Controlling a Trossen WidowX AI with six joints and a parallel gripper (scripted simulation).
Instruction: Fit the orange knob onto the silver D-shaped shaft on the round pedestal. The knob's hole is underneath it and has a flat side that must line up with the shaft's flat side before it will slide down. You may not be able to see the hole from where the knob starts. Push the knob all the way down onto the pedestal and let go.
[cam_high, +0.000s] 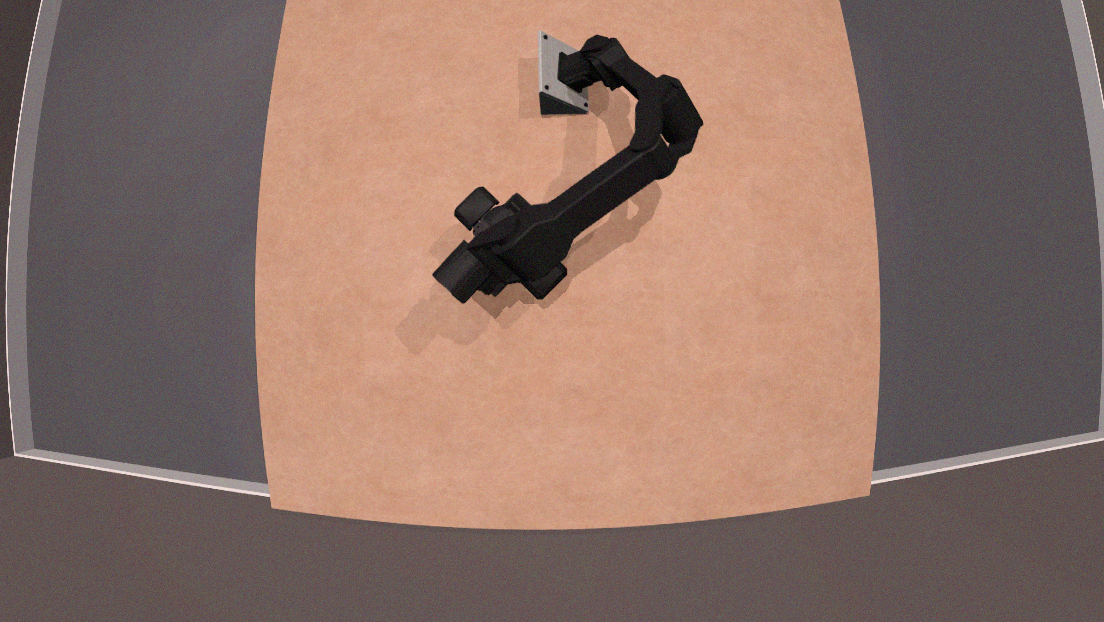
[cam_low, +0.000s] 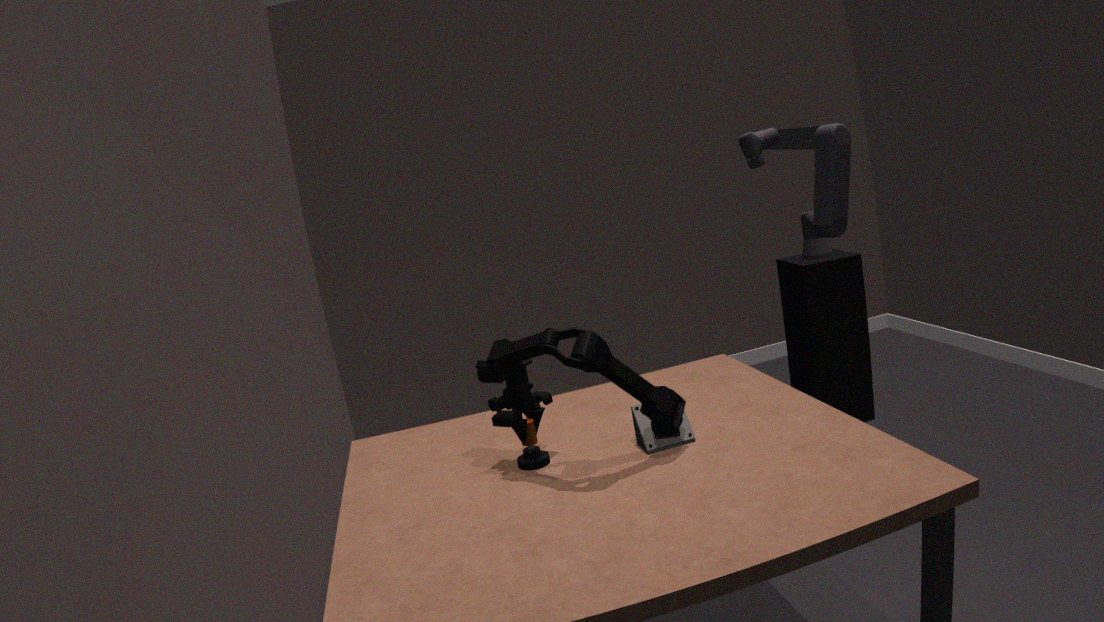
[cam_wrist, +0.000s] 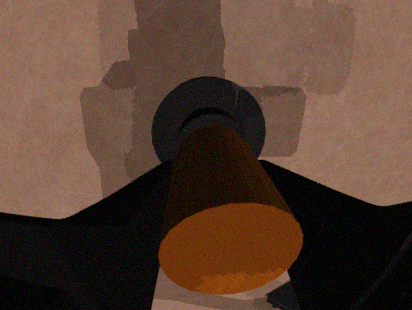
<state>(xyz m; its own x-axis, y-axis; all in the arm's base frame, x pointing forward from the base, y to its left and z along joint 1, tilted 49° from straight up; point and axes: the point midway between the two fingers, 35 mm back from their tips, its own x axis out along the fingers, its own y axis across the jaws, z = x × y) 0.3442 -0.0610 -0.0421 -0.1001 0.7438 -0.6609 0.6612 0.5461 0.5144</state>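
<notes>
The round black pedestal is 40 mm below my gripper tip. Also, from my gripper tip: orange knob: 40 mm above.
</notes>
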